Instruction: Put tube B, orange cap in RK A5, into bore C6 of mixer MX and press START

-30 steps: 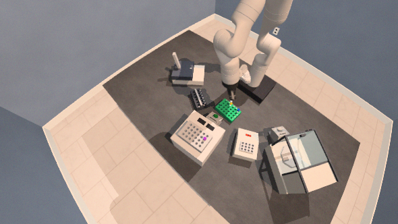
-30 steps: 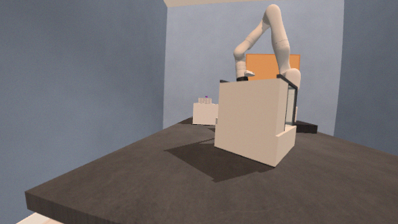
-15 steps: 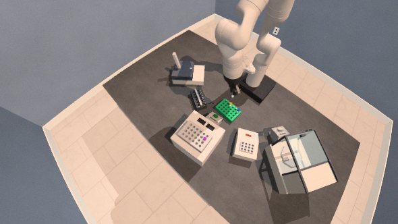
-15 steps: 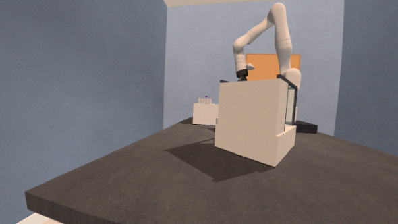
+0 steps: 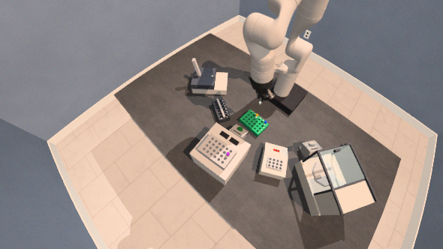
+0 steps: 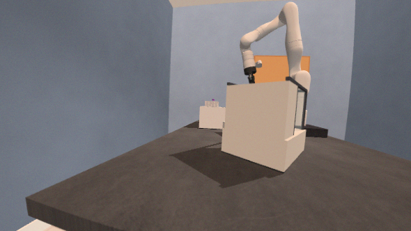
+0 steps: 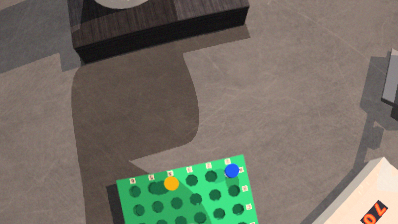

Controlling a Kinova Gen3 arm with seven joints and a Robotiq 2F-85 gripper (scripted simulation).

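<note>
The orange-capped tube lies 10 mm behind my hand and 40 mm below it. From my hand the other things lie so: green tube rack (20 mm behind, 240 mm below); blue-capped tube (40 mm behind, 50 mm to the left, 220 mm below); green start key (90 mm ahead, 10 mm to the right, 180 mm below).
</note>
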